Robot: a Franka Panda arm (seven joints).
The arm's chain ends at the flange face. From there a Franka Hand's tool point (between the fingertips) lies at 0.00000 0.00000 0.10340 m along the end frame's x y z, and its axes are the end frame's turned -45 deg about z.
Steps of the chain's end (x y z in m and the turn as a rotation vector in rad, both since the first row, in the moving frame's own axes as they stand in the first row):
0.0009 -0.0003 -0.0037 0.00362 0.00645 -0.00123
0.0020 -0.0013 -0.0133 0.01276 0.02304 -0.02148
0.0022 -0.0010 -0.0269 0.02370 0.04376 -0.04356
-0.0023 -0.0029 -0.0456 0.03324 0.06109 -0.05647
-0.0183 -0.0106 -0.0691 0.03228 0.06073 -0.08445
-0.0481 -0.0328 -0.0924 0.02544 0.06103 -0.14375
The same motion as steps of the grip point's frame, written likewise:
0.0016 0.0006 -0.0037 -0.00200 0.00712 -0.00123
0.0050 0.0012 -0.0133 -0.00727 0.02531 -0.02148
0.0072 0.0022 -0.0270 -0.01418 0.04770 -0.04356
0.0074 -0.0018 -0.0458 -0.01969 0.06670 -0.05647
0.0014 -0.0186 -0.0693 -0.02012 0.06577 -0.08445
-0.0043 -0.0551 -0.0926 -0.02517 0.06114 -0.14375

